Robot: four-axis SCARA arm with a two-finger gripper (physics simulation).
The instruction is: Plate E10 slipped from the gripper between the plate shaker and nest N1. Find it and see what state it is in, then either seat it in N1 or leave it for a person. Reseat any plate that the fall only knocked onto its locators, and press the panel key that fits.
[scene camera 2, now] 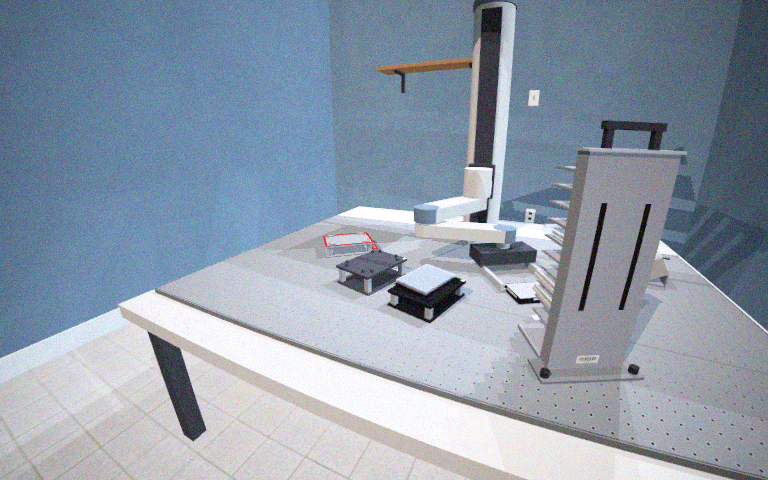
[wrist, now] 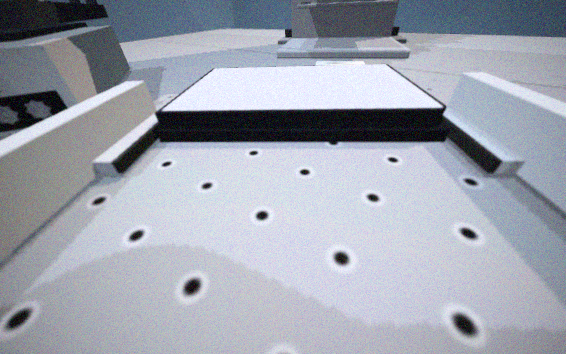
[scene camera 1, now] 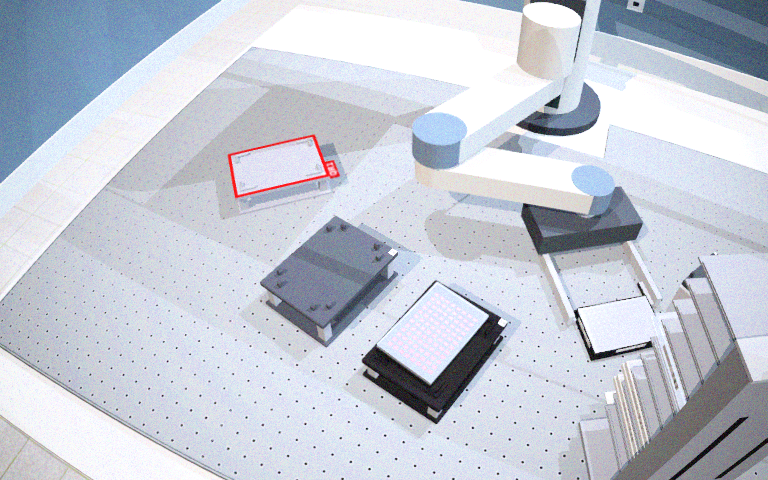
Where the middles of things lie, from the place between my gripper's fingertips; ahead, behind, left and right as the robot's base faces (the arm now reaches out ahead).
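Scene:
Grey lidded device (wrist: 57,66): relative to my hand, 60 mm behind, 180 mm to the left and 20 mm above.

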